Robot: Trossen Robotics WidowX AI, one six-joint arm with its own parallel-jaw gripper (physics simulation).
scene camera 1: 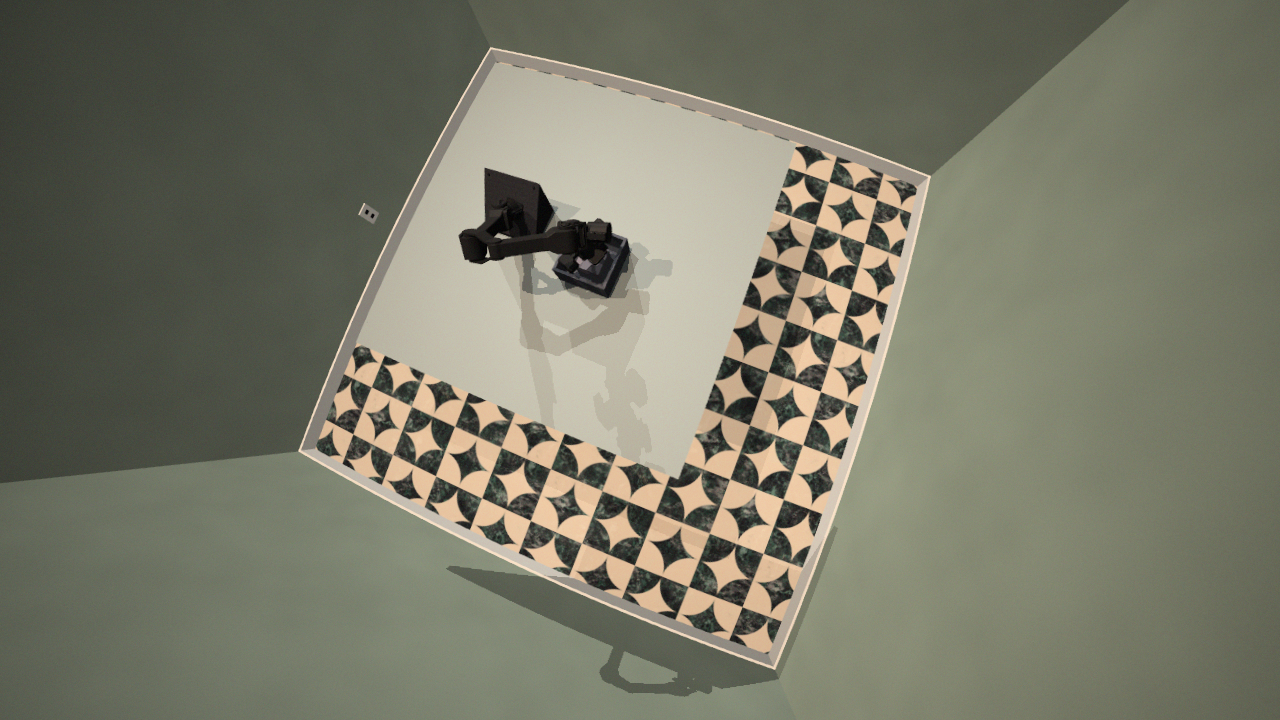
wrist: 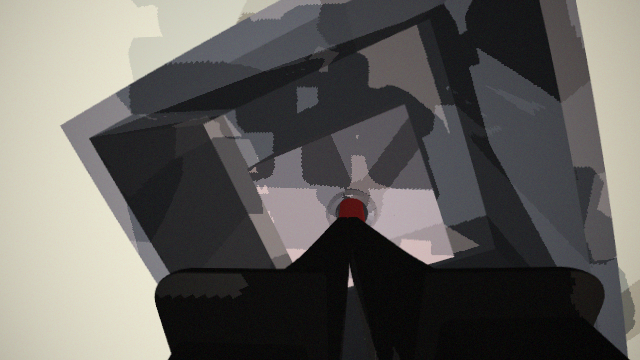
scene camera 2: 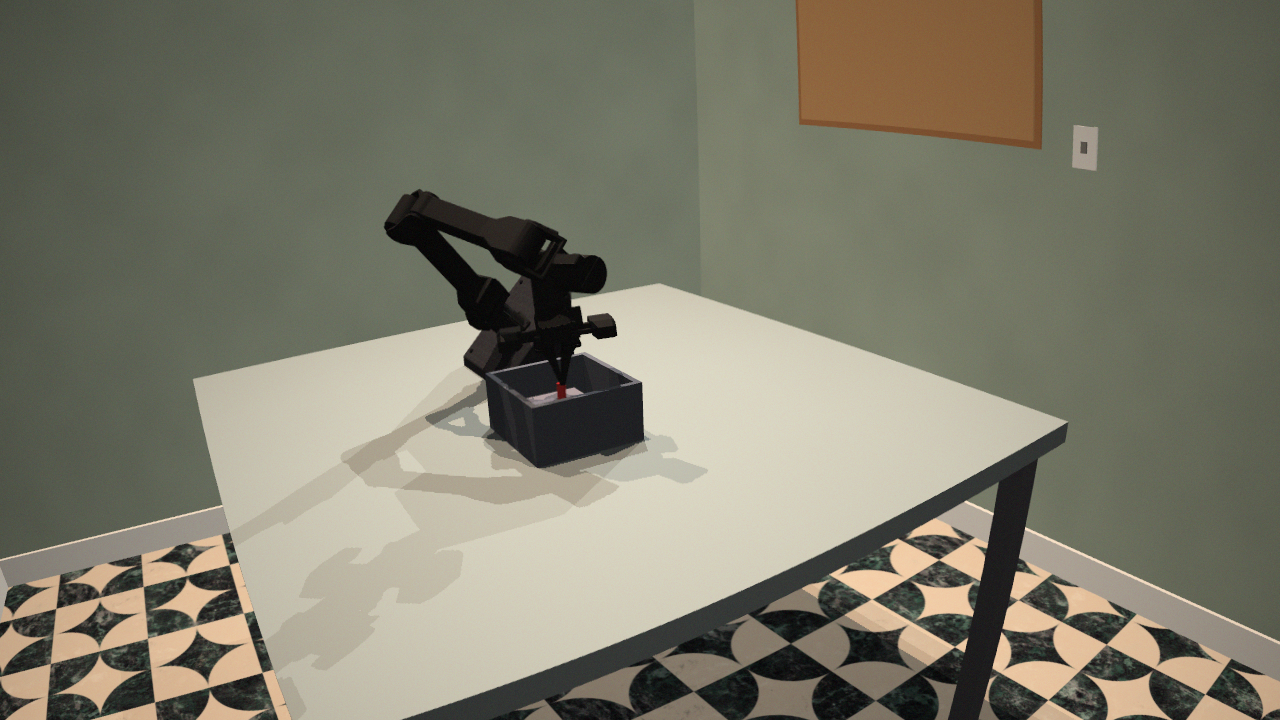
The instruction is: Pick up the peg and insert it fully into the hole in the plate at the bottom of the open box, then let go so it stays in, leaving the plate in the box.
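Where they show: gripper, between the fingertips: (wrist: 347, 226) (scene camera 2: 562, 384); arm's base, origin of its link: (scene camera 1: 513, 209).
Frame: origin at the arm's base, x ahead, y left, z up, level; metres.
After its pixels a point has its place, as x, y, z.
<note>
The red peg (scene camera 2: 561, 390) {0.331, -0.031, -0.014} (wrist: 352, 207) {0.331, -0.031, -0.029} stands in the round hole of the pale plate (wrist: 300, 210) {0.335, -0.002, -0.034} at the bottom of the open dark box (scene camera 2: 590, 429) {0.420, -0.021, -0.051} (scene camera 1: 584, 282) {0.359, -0.122, 0.002}. Its upper part shows above the plate in scene camera 2; how deep it sits cannot be told. My gripper (scene camera 2: 561, 382) {0.332, -0.029, -0.004} (wrist: 347, 226) {0.332, -0.029, -0.004} is shut with its fingertips together and nothing between them. The tips are right above the peg's top and hide part of it in the wrist view. In scene camera 1 the arm covers part of the box, and the peg does not show there.
The box walls surround the plate and rise around my fingertips. The box stands on the pale table (scene camera 1: 698, 179) {0.503, 0.435, -0.092} (scene camera 2: 805, 465) {0.626, 0.238, -0.092}, close to the arm's base (scene camera 1: 514, 197) {-0.003, 0.030, 0.029}. Shadows of the arm fall across the table and box. A corkboard (scene camera 2: 920, 67) hangs on the wall.
</note>
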